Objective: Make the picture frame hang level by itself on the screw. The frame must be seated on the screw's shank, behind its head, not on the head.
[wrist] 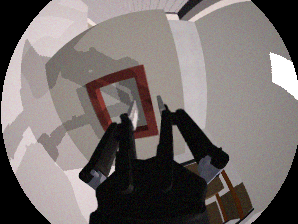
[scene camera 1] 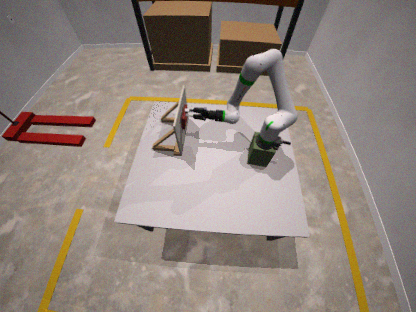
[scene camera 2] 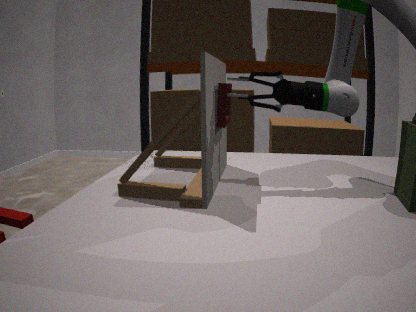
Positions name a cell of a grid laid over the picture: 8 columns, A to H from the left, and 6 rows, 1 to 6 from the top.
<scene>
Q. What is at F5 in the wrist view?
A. My gripper.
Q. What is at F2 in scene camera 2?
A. My gripper.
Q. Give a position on a grey wall panel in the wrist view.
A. D2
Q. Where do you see a grey wall panel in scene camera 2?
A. E3
</scene>
